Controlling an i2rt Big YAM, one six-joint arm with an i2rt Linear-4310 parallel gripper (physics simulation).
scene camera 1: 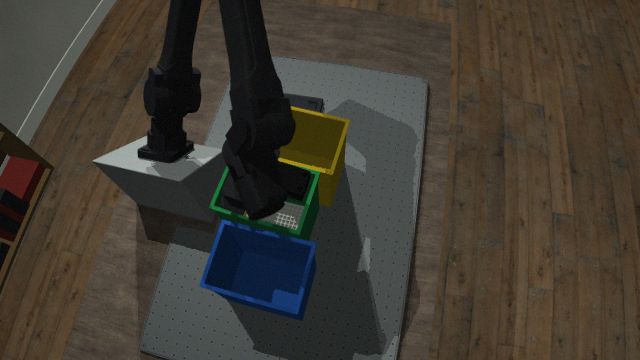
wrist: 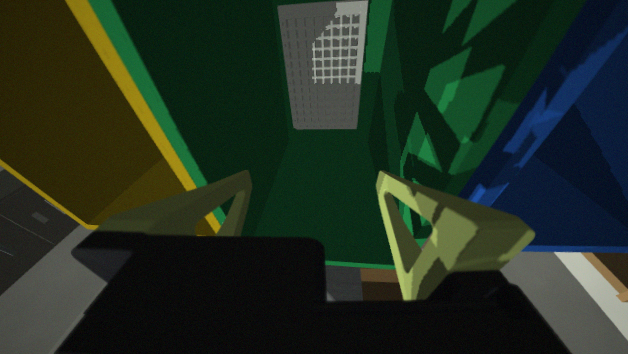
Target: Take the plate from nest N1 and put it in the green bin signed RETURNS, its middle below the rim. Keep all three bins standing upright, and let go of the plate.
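Places are measured from the arm's base along level axes (x ahead, y left, z up), in metres.
Pixels of known places: gripper, between the fingertips: (wrist: 314, 177); arm's base, origin of its link: (scene camera 1: 166, 152).
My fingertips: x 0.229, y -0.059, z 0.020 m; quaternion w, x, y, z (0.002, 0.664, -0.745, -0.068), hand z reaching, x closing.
For each thing: its top centre in the pictures, then the offset to it from my fingertips.
- plate, centre of its top: (wrist: 323, 77) (scene camera 1: 278, 217) dy -0.003, dx +0.035, dz -0.126 m
- green bin, centre of its top: (wrist: 318, 180) (scene camera 1: 264, 189) dy -0.009, dx +0.028, dz +0.034 m
- yellow bin, centre of its top: (wrist: 45, 132) (scene camera 1: 298, 135) dy +0.119, dx +0.063, dz +0.034 m
- blue bin, centre of its top: (scene camera 1: 257, 265) dy -0.150, dx +0.052, dz +0.034 m
- dark block, centre of its top: (scene camera 1: 287, 111) dy +0.282, dx -0.013, dz -0.131 m
The plate (scene camera 1: 286, 220) (wrist: 327, 75), pale grey with a grid of wells, lies inside the green bin (scene camera 1: 309, 215) (wrist: 320, 195), well below its rim in the wrist view. Part of the plate is lit and part is in shadow. My gripper (wrist: 314, 177) is open and empty, its yellowish fingers over the green bin's opening; the plate is beyond the fingertips, apart from them. In the scene view the arm's wrist hides the fingers and part of the bin. The green bin stands upright. The sign RETURNS and nest N1 cannot be made out.
The yellow bin (scene camera 1: 322, 142) (wrist: 65, 110) stands upright behind the green bin, and the blue bin (scene camera 1: 265, 270) (wrist: 590, 165) stands upright in front, both close to it. The arm's grey pedestal (scene camera 1: 150, 185) is to the left. A dark block (scene camera 1: 312, 103) shows behind the yellow bin.
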